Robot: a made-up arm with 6 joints.
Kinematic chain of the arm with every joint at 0, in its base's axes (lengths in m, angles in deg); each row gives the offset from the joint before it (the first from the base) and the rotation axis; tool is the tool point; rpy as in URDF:
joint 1: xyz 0 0 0.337 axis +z
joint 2: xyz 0 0 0 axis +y
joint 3: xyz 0.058 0 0.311 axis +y
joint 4: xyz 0.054 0 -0.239 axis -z
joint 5: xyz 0 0 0 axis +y
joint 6: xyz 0.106 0 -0.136 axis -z
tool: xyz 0 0 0 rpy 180 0 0
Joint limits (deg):
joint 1: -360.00..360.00
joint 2: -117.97..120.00
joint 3: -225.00..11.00
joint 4: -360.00..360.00
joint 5: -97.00..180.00
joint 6: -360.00..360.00
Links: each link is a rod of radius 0.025 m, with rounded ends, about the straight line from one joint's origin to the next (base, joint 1, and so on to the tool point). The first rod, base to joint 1, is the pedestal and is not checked.
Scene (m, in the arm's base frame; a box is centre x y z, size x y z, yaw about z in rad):
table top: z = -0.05
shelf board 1: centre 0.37 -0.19 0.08 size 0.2 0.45 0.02 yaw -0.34
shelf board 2: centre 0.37 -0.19 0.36 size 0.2 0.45 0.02 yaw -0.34
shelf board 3: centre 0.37 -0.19 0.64 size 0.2 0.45 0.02 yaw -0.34
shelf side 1: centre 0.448 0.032 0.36 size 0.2 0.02 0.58 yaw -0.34
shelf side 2: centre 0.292 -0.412 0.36 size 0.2 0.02 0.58 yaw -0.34
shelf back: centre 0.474 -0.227 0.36 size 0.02 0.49 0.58 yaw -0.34
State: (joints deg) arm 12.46 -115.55 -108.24 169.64 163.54 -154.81
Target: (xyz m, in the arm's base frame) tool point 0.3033 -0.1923 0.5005
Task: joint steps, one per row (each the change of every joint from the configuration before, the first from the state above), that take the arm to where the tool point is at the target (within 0.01 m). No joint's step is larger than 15 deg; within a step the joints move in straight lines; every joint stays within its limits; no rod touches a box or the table.
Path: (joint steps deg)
1: 14.09 4.56 10.68 14.78 -2.84 -0.04
2: 14.08 4.56 10.67 14.78 -2.84 -0.03
3: 14.09 4.56 10.68 14.78 -2.84 -0.04
4: 14.08 4.56 10.67 14.78 -2.85 -0.04
5: 14.09 4.56 10.68 14.78 -2.84 -0.03
6: 14.67 -5.48 6.31 -2.51 1.97 0.06
7: 14.67 -5.49 6.31 -2.51 1.97 0.06
8: 14.68 -5.48 6.32 -2.50 1.97 0.06

